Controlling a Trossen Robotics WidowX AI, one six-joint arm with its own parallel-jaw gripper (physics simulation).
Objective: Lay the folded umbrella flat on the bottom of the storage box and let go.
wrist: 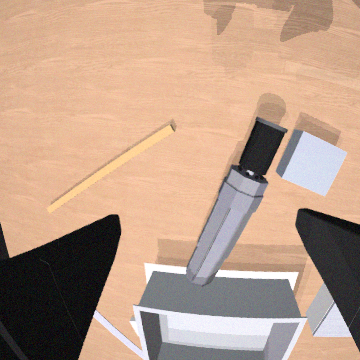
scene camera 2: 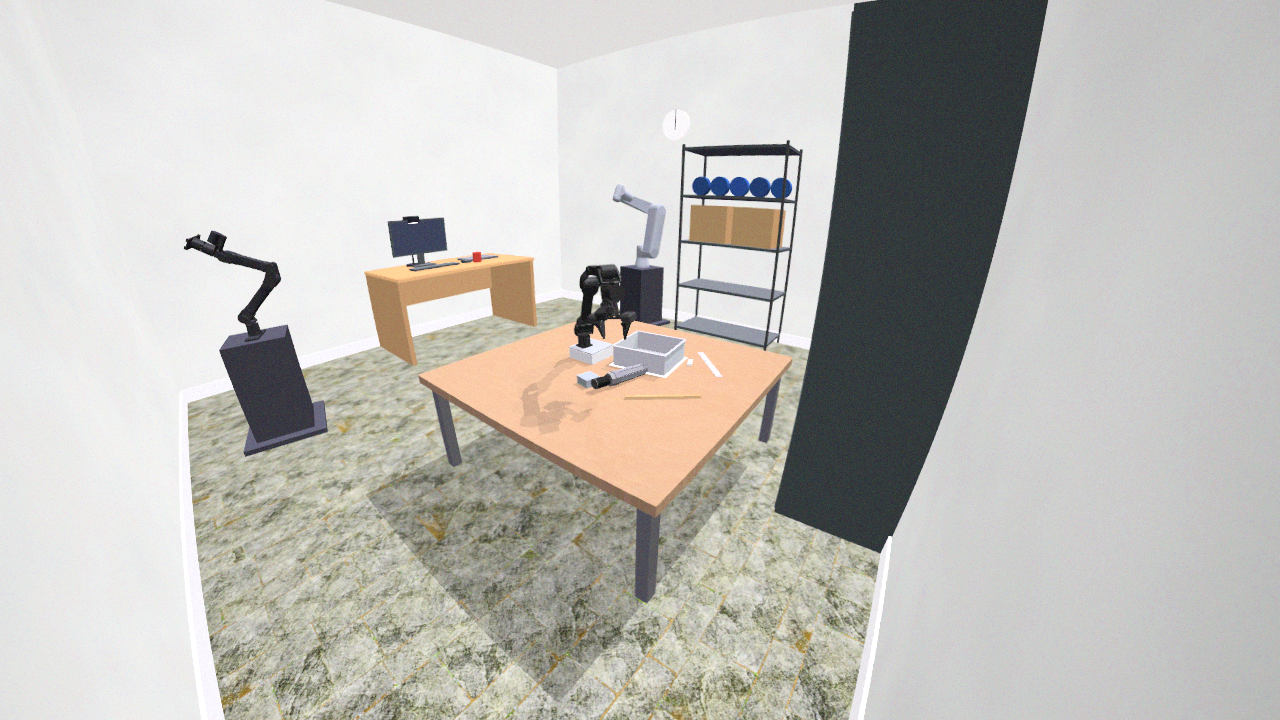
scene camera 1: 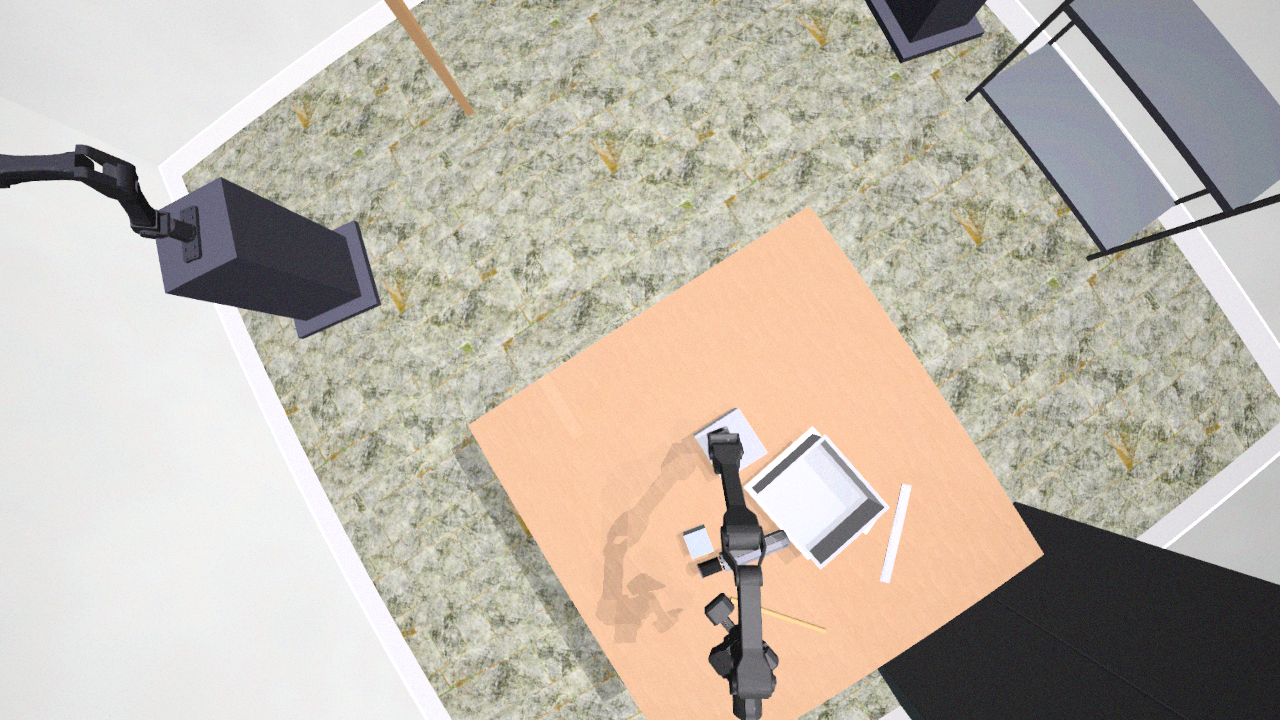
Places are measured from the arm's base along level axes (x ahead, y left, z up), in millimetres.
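Where they show: gripper, fingertip midpoint: [wrist: 209,221] [scene camera 2: 614,339] [scene camera 1: 737,618]; arm's base, link origin: [scene camera 2: 584,345] [scene camera 1: 720,439].
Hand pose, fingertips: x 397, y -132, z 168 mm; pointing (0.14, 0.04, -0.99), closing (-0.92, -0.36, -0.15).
Note:
Each offset is from my fingertips to the top centre of the thing. Level surfaces: height alone.
The folded umbrella @(dx -55, dy +77, dz -165 mm) [scene camera 1: 775,543] [scene camera 2: 623,374] [wrist: 227,220] has a grey body and a black handle. It lies outside the storage box, with its grey end over the white flange at the foot of the box's near wall in the wrist view. I cannot tell whether that end touches the wall. The grey-white storage box @(dx -142, dy +332, dz -127 mm) [scene camera 1: 845,532] [scene camera 2: 646,360] [wrist: 250,300] stands open at the top. My gripper [scene camera 2: 614,332] [wrist: 209,221] is open and empty, fingers pointing down above the table. In scene camera 1 the fingertips are hard to make out.
A light blue block @(dx -132, dy -35, dz -188 mm) [scene camera 1: 697,541] [scene camera 2: 587,379] [wrist: 316,162] sits beside the black handle. A thin wooden stick @(dx +164, dy +110, dz -212 mm) [scene camera 1: 792,619] [scene camera 2: 662,396] [wrist: 112,167] and a white strip @(dx +65, dy +529, dz -222 mm) [scene camera 1: 896,532] [scene camera 2: 708,364] lie on the table @(dz -225 mm) [scene camera 1: 680,331]. My arm's base stands on a white block [scene camera 2: 588,353] beside the box.

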